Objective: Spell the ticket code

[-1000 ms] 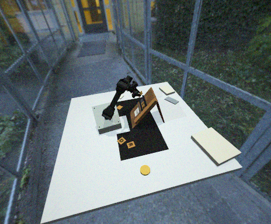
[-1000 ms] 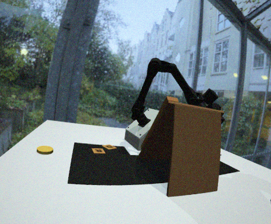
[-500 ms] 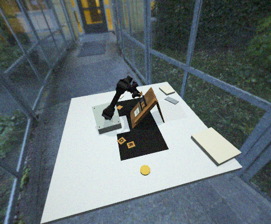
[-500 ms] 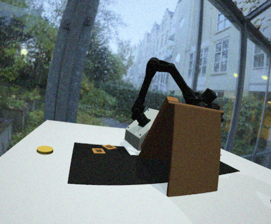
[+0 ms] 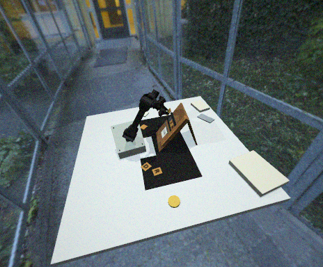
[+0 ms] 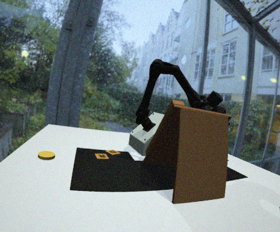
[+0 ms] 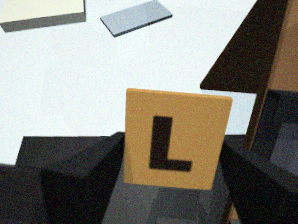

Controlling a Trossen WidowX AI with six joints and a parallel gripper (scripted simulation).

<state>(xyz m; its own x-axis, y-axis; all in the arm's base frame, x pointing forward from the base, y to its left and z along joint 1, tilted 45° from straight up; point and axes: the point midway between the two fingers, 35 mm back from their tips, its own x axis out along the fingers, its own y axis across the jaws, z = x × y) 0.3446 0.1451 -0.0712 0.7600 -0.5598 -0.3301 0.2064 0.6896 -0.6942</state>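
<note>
The orange tile marked 2 lies 150 mm to the right of my gripper tip and 30 mm behind it. Round my gripper tip: orange tile marked l (right at my gripper tip); black mat (170 mm to the right, 170 mm below, 170 mm behind); white ticket (140 mm to the right, 90 mm behind, 80 mm below).
</note>
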